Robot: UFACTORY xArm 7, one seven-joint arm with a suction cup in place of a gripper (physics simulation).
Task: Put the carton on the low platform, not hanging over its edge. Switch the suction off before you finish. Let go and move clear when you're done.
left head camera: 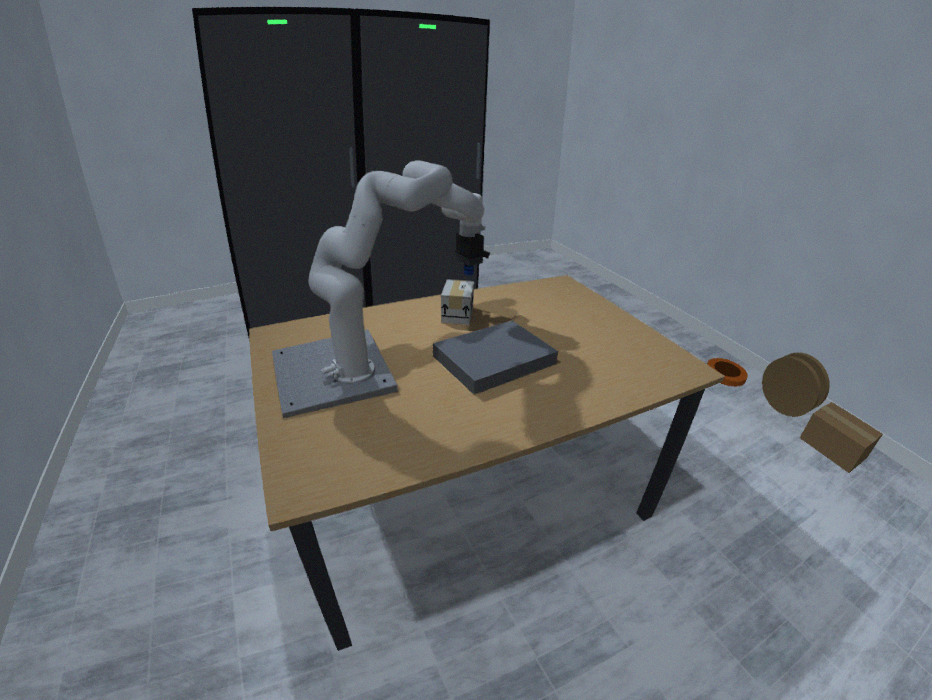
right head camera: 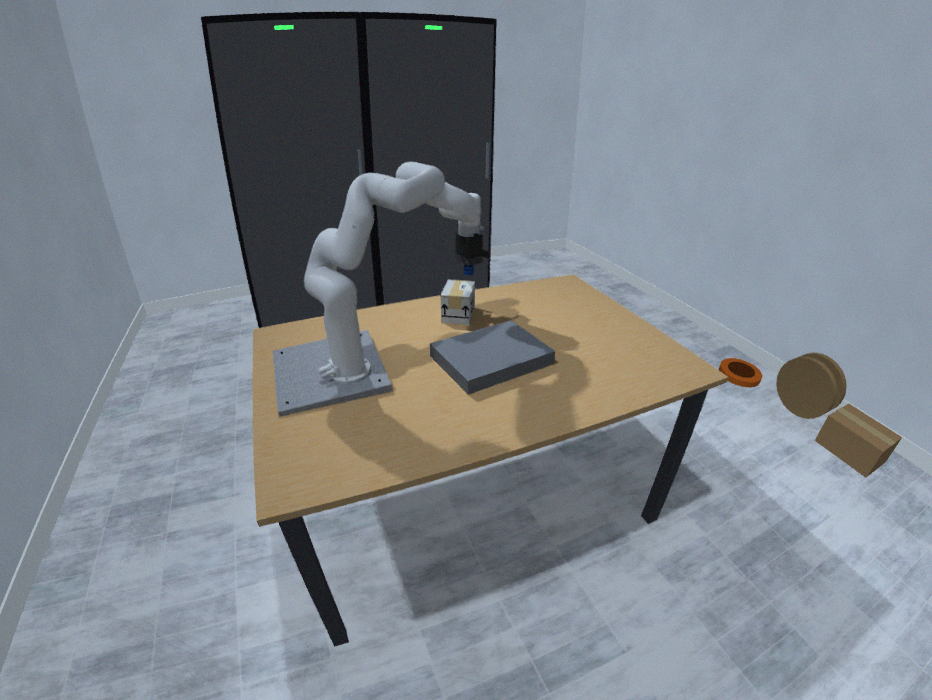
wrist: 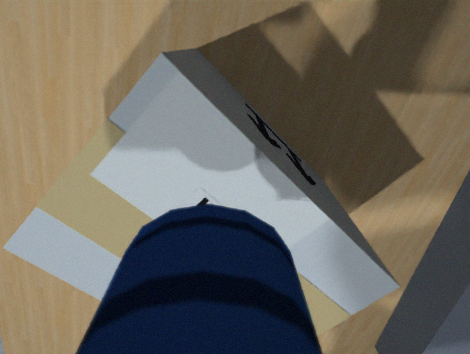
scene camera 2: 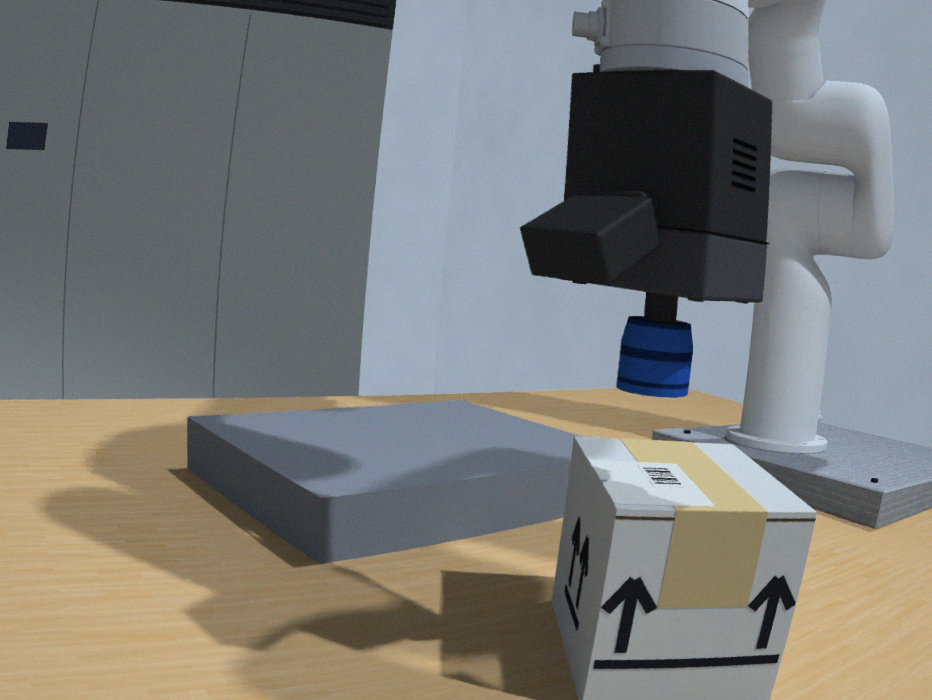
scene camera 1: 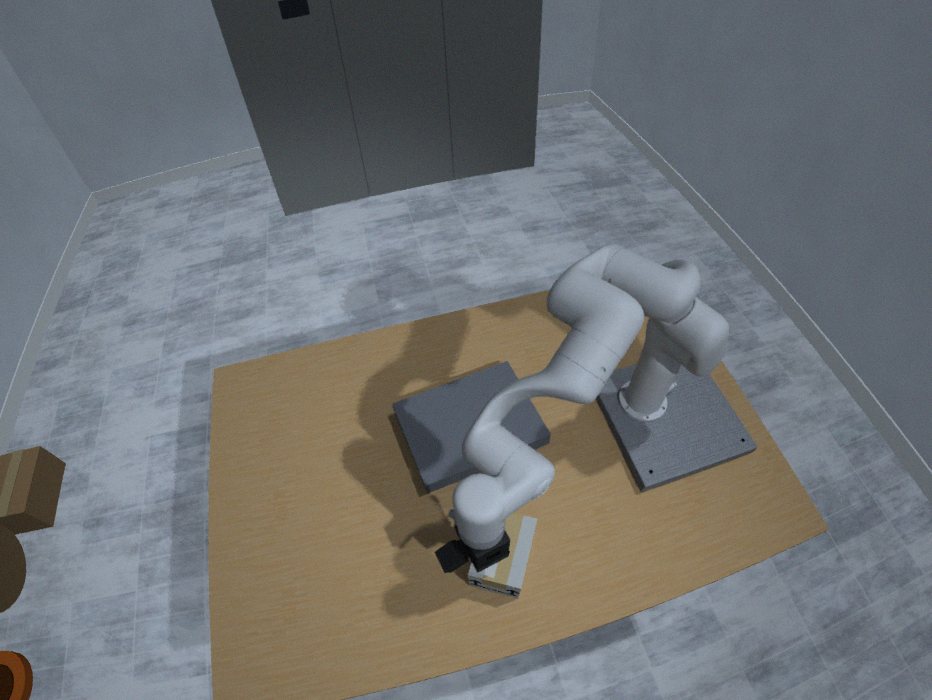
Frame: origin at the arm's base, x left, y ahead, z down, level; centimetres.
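Seen in the pictures: hand, tool point: (left head camera: 468, 273) (right head camera: 468, 273) (wrist: 209, 276) (scene camera 2: 652, 389); arm's base, link origin: (left head camera: 353, 370) (right head camera: 350, 370) (scene camera 2: 776, 443) (scene camera 1: 642, 400).
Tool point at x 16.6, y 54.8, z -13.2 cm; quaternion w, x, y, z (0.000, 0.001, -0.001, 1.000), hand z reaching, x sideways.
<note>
Pixels of each thing's top centre, then the offset from my tool point to it. Level surfaces: height alone.
- white carton, top centre: (wrist: 216, 268) (scene camera 2: 685, 470) (scene camera 1: 503, 546) (left head camera: 458, 287) (right head camera: 458, 288) dx +0.0, dy -4.6, dz +4.8 cm
- low grey platform, top centre: (scene camera 2: 407, 437) (scene camera 1: 469, 419) (right head camera: 492, 347) (left head camera: 495, 347) dx -32.3, dy -13.4, dz +11.0 cm
- wooden table, surface height: dz +15.8 cm
The white carton (left head camera: 456, 302) (right head camera: 457, 302) (scene camera 1: 521, 556) (scene camera 2: 693, 557) (wrist: 200, 145), with tan tape, a label and black arrows, stands upright on the table beside the low platform. The low grey platform (left head camera: 497, 354) (right head camera: 493, 355) (scene camera 1: 436, 429) (scene camera 2: 391, 452) (wrist: 425, 295) lies flat with bare top. My gripper, a blue suction cup (left head camera: 468, 269) (right head camera: 468, 268) (scene camera 2: 653, 393), hangs a little above the carton's top with a gap in scene camera 2, holding nothing. In the wrist view the cup (wrist: 205, 280) covers part of the carton's top. In scene camera 1 the cup is hidden under the arm's black tool housing.
The arm's grey base plate (left head camera: 301, 380) (right head camera: 301, 380) (scene camera 1: 678, 444) (scene camera 2: 904, 482) is fixed on the wooden table (left head camera: 376, 459) (scene camera 1: 301, 565). On the floor beside the table are an orange ring (left head camera: 736, 379), a brown round object (left head camera: 791, 385) and a brown box (left head camera: 836, 440).
</note>
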